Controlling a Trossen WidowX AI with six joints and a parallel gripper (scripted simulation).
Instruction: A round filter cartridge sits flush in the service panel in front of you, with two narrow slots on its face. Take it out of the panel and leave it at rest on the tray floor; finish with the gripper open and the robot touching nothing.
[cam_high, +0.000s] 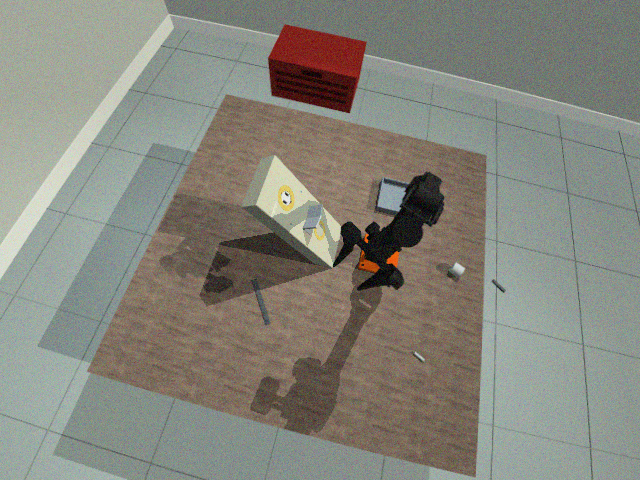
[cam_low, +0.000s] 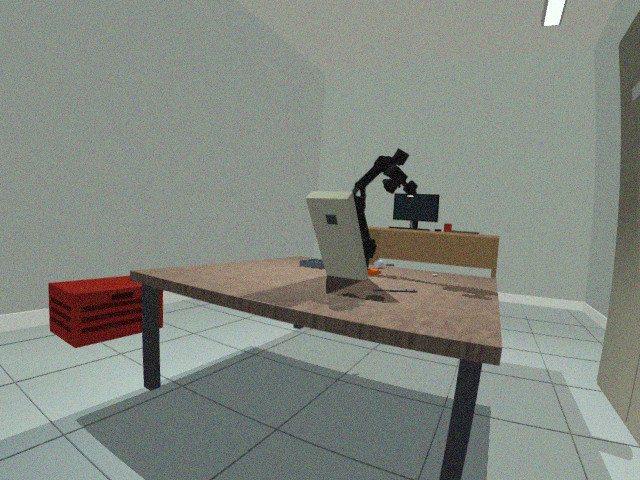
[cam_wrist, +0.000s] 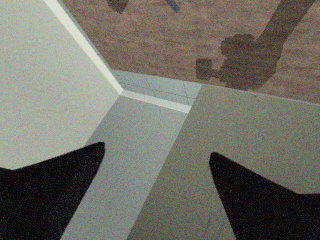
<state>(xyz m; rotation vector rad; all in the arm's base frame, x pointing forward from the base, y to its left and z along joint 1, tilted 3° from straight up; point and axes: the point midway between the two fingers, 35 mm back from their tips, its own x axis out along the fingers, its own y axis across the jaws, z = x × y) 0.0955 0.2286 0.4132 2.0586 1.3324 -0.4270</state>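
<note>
Now: the round grey filter cartridge 260 mm ahead of my gripper tip, 220 mm to the right of it and 140 mm below it. From my gripper tip the other things lie so: small pale shelf: 230 mm to the right, 230 mm below, 160 mm ahead; grey tray: 540 mm to the right, 410 mm below, 110 mm behind; small pin: 410 mm below, 350 mm behind, 50 mm to the left.
</note>
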